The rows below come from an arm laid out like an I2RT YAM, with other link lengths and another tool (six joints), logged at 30 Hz.
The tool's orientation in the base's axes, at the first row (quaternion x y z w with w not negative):
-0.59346 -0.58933 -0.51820 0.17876
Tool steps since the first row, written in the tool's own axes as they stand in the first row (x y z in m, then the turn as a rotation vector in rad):
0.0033 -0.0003 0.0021 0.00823 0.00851 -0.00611
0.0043 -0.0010 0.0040 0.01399 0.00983 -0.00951
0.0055 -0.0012 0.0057 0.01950 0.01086 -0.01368
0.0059 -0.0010 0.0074 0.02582 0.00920 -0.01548
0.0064 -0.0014 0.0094 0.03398 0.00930 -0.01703
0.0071 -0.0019 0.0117 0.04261 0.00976 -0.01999
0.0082 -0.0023 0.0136 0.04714 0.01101 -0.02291
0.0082 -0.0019 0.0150 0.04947 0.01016 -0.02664
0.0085 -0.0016 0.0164 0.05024 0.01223 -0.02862
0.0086 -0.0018 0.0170 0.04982 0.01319 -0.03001
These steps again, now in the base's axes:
-0.0002 0.0035 0.0018 0.00315 -0.00285 0.01263
-0.0003 0.0057 0.0016 0.00161 -0.00301 0.01927
0.0000 0.0078 0.0018 -0.00044 -0.00385 0.02589
0.0007 0.0094 0.0015 -0.00410 -0.00168 0.03117
0.0011 0.0114 0.0010 -0.00653 0.00121 0.03856
0.0014 0.0137 0.0004 -0.00932 0.00310 0.04705
0.0016 0.0160 0.0004 -0.01044 0.00273 0.05246
0.0025 0.0170 0.0000 -0.01325 0.00106 0.05553
0.0032 0.0183 -0.0002 -0.01239 -0.00067 0.05778
0.0033 0.0188 -0.0004 -0.01201 -0.00226 0.05837

